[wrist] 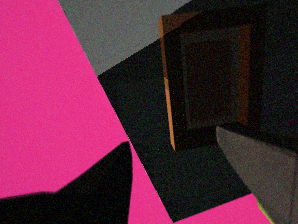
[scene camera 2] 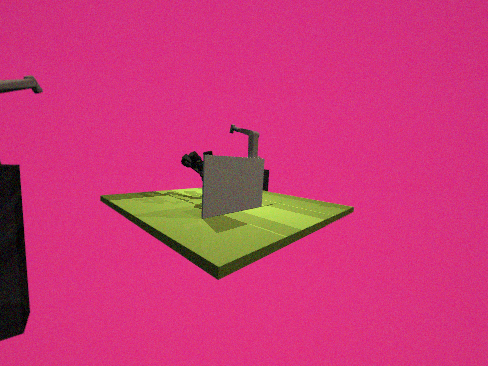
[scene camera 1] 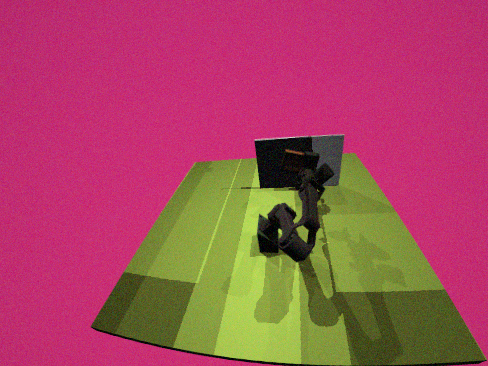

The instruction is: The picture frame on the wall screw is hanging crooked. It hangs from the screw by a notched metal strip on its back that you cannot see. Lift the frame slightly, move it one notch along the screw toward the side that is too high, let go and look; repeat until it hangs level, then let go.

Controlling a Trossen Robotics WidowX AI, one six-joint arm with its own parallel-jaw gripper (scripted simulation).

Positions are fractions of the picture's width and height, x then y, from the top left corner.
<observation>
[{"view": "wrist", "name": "my gripper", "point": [0.58,0.63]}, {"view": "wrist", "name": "picture frame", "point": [0.72,0.29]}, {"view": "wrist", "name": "grey wall panel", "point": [0.42,0.23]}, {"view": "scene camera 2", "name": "grey wall panel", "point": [0.47,0.50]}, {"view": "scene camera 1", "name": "grey wall panel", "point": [0.55,0.42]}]
</observation>
